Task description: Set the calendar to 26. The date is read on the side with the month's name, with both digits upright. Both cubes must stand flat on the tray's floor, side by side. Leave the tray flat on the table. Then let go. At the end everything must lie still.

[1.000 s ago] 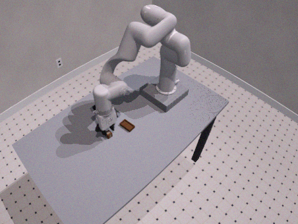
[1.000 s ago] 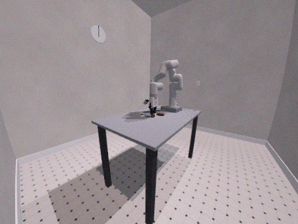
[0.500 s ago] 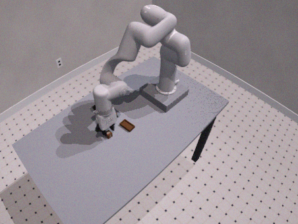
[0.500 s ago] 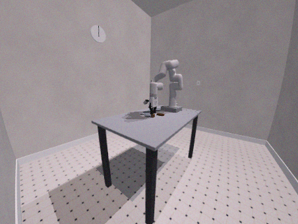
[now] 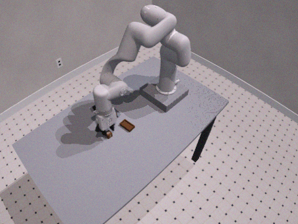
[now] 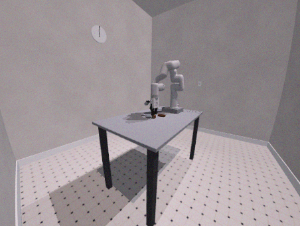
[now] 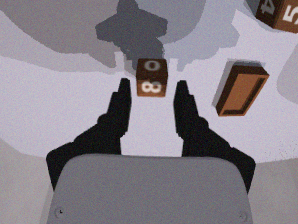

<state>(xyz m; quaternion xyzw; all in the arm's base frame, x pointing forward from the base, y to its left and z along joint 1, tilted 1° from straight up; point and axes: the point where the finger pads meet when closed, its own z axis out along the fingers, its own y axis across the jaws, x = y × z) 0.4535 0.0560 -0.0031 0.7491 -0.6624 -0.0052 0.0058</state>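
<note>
My hand is 40 mm above the brown cube. Also, from my hand: brown wooden tray 120 mm behind, 50 mm below, 10 mm to the left.
</note>
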